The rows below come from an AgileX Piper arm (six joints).
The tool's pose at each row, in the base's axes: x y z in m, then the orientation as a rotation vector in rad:
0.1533, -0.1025, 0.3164, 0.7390, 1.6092, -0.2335
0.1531, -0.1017, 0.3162, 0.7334, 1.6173, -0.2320
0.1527, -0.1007, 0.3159, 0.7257, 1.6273, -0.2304
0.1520, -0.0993, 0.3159, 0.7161, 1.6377, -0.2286
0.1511, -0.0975, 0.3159, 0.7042, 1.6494, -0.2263
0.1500, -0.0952, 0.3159, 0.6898, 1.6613, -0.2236
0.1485, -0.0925, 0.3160, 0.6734, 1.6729, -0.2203
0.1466, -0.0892, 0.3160, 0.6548, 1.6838, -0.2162
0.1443, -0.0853, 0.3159, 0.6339, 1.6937, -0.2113
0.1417, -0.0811, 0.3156, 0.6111, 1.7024, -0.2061
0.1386, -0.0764, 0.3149, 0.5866, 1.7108, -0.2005
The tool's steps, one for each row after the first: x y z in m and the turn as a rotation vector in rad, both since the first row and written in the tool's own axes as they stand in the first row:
0.0005, 0.0004, -0.0006, -0.0038, 0.0063, -0.0052
0.0011, 0.0009, -0.0014, -0.0088, 0.0139, -0.0121
0.0015, 0.0016, -0.0027, -0.0150, 0.0214, -0.0202
0.0021, 0.0025, -0.0044, -0.0229, 0.0297, -0.0299
0.0029, 0.0036, -0.0066, -0.0324, 0.0377, -0.0408
0.0037, 0.0048, -0.0093, -0.0436, 0.0452, -0.0524
0.0047, 0.0063, -0.0127, -0.0567, 0.0517, -0.0647
0.0061, 0.0079, -0.0166, -0.0717, 0.0571, -0.0776
0.0078, 0.0096, -0.0210, -0.0881, 0.0612, -0.0912
0.0100, 0.0112, -0.0260, -0.1058, 0.0649, -0.1054

